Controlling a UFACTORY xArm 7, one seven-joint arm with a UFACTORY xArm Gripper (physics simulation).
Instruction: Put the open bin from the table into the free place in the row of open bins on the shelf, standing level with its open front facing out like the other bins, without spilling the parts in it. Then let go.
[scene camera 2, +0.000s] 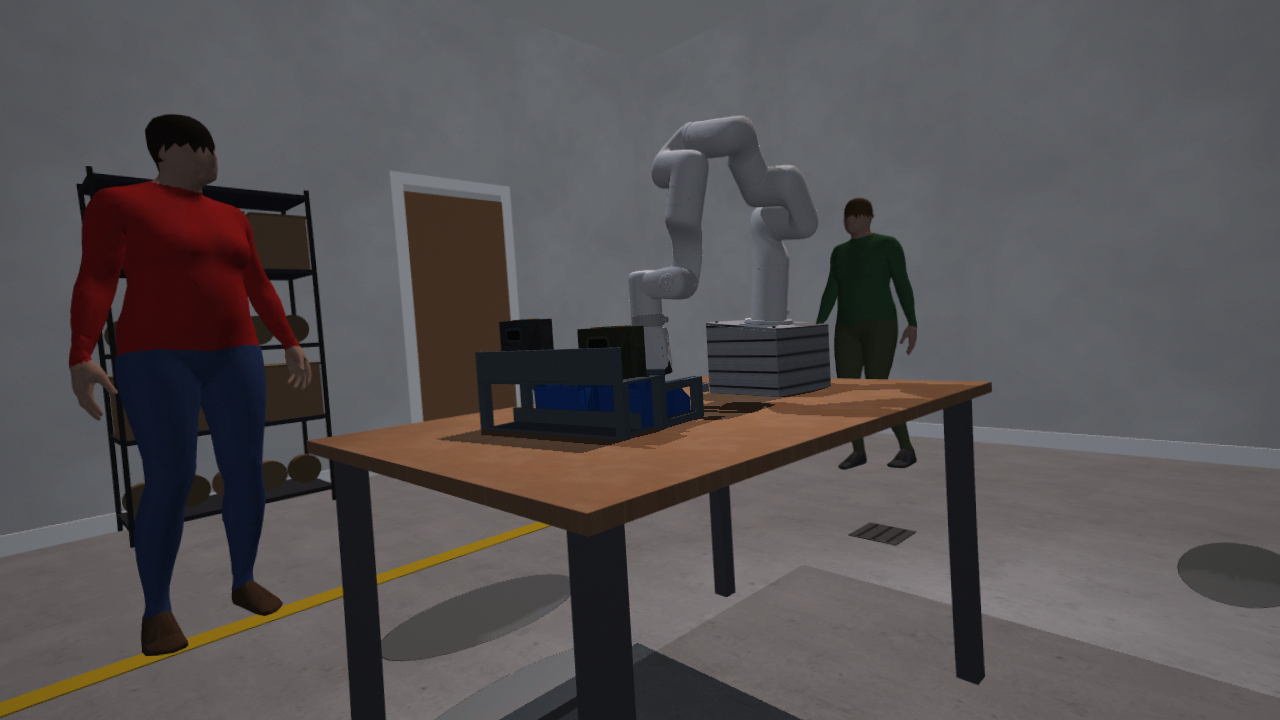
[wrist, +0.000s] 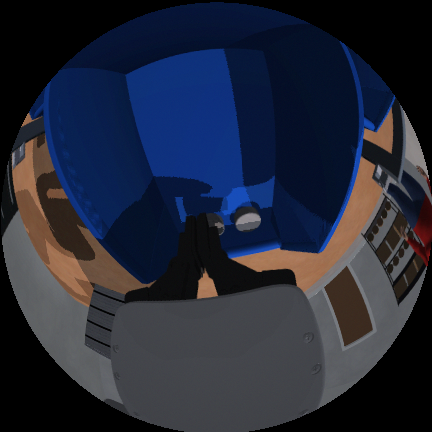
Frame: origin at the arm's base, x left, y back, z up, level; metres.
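Where they show: gripper, between the fingertips: (wrist: 199, 226); arm's base, origin of its link: (scene camera 2: 768, 323).
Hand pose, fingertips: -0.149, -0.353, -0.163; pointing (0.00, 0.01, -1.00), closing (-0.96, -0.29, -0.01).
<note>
Things, the pixels of their centre, and the offset from my fingertips, as dx, dy, dz. "pt": a spot on its surface instead. Level surfaces: height alone.
- blue open bin, a spot on its surface: (wrist: 192, 120) pt +0.013, -0.085, -0.003
- low front lip, a spot on its surface: (wrist: 255, 248) pt -0.048, +0.006, +0.020
- wooden table, height of its surface: dz -0.017
A blue open bin (wrist: 192, 120) fills the upper wrist view, its open front and low front lip (wrist: 255, 248) toward the gripper. Two round parts with silver tops (wrist: 247, 219) (wrist: 217, 224) lie inside near the lip. Part of another blue bin shows at its right (wrist: 377, 102) and one at its left (wrist: 37, 108). The dark shelf (scene camera 2: 548, 365) (wrist: 382, 155) holds blue bins, partly hidden by its frame in the scene view. My gripper (scene camera 2: 664, 368) (wrist: 199, 226) is shut and empty, its fingertips at the bin's open front, left of the parts. Contact and exact tilt cannot be told.
Two dark boxes (scene camera 2: 526, 334) (scene camera 2: 612, 347) stand at the top of the shelf, one beside the gripper. The wooden table (scene camera 2: 760, 438) carries the shelf and the arm's striped base block (scene camera 2: 768, 360). One person (scene camera 2: 174, 268) stands at left, another (scene camera 2: 866, 286) behind the table.
</note>
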